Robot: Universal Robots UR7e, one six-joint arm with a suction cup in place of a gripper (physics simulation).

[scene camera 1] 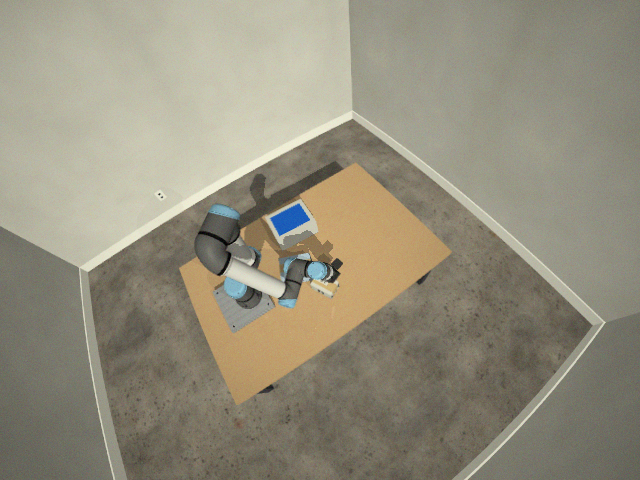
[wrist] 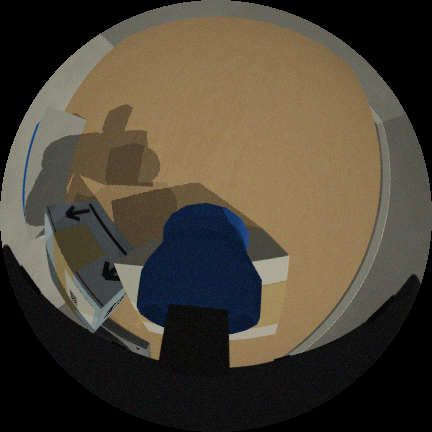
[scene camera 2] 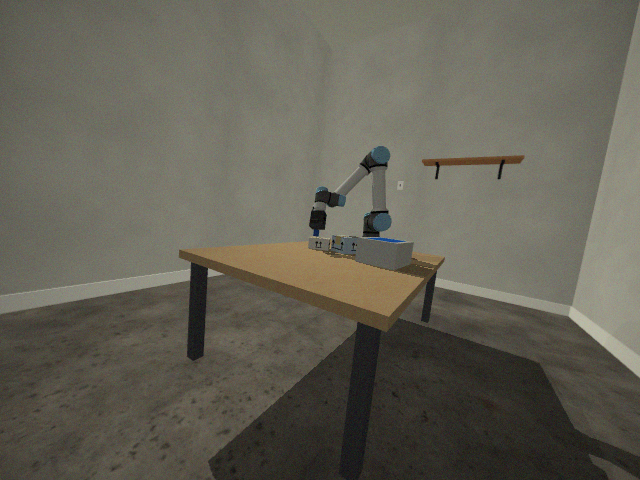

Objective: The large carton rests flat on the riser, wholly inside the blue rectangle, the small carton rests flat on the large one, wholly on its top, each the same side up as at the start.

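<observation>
A small carton (scene camera 1: 327, 289) (scene camera 2: 319, 242) (wrist: 271, 257) with white bands lies flat on the table. My suction cup (scene camera 2: 315, 232) (wrist: 201, 266) hangs straight over its top, very close; I cannot tell whether it touches, and the carton rests on the table. A second, larger-looking carton (scene camera 2: 344, 245) (wrist: 82, 257) with black arrows lies beside it, towards the riser, mostly hidden under the arm in scene camera 1. The grey riser (scene camera 1: 306, 234) (scene camera 2: 382, 253) (wrist: 54, 120) stands behind them, its blue rectangle (scene camera 1: 289, 218) (scene camera 2: 389, 239) bare.
The wooden table (scene camera 1: 371, 232) (scene camera 2: 310, 278) carries the arm's grey base plate (scene camera 1: 234, 317) at its left edge. A wall shelf (scene camera 2: 472, 160) hangs far behind.
</observation>
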